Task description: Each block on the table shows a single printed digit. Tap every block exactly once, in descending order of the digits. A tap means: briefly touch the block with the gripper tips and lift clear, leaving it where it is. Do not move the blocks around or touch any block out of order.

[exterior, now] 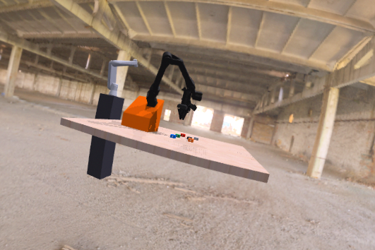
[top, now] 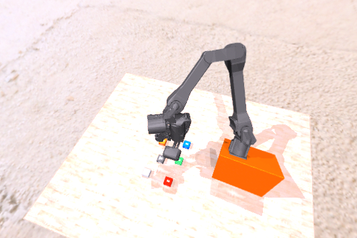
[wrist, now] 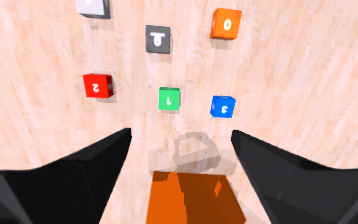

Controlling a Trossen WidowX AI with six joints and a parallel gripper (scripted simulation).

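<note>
My gripper tip is now 12 cm above the dark grey block, 8 cm short of it and 3 cm to the right of it. From my gripper tip the other things lie so: blue block 12 cm below, 8 cm to the right, 1 cm behind; green block 12 cm below, 1 cm to the left, 1 cm behind; orange block 12 cm below, 11 cm ahead, 6 cm to the right.
</note>
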